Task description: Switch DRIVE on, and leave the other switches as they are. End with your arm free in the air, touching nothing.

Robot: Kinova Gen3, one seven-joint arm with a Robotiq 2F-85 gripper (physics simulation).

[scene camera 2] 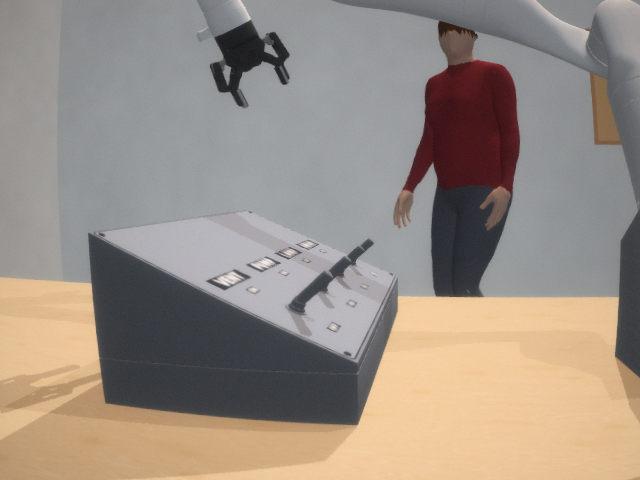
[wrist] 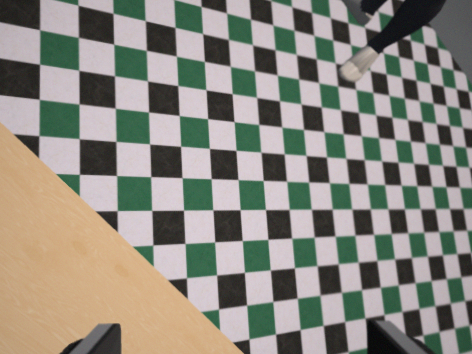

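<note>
A dark grey console with a sloping light-grey face stands on the table in the scene view. Several black levers stand in a row across its face. The nearest lever is in line with the label VENT. All the levers lean the same way, up and to the right in the picture, and partly overlap. The smaller farther labels are too blurred to read surely, so I cannot tell which is DRIVE. My gripper is open and empty, high in the air above the console, touching nothing. The console does not show in the wrist view.
A person in a red sweater stands behind the table; a leg and shoe show in the wrist view. The wooden table ends at a diagonal edge above a checkered floor. My arm reaches across the upper right.
</note>
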